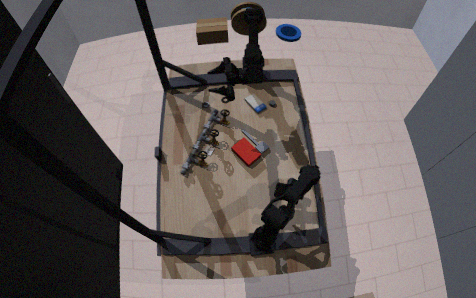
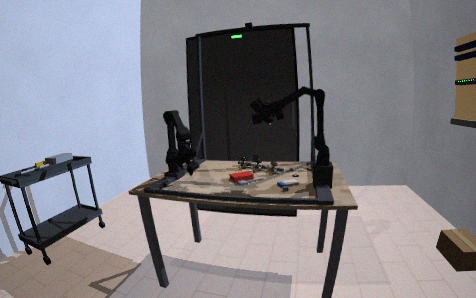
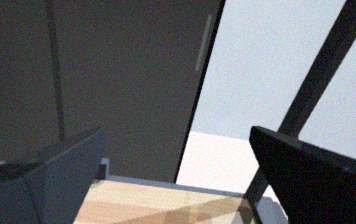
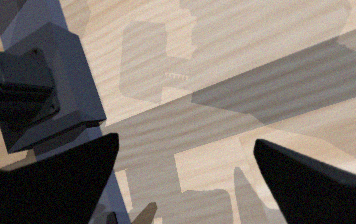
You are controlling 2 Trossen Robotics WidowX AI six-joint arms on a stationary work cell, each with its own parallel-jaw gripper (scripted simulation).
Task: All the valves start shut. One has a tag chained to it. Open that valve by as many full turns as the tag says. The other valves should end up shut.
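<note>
I can see my left gripper (image 1: 207, 81), and there is my left gripper again (image 3: 179, 133). As for my right gripper (image 4: 187, 143), I can see that as well.
</note>
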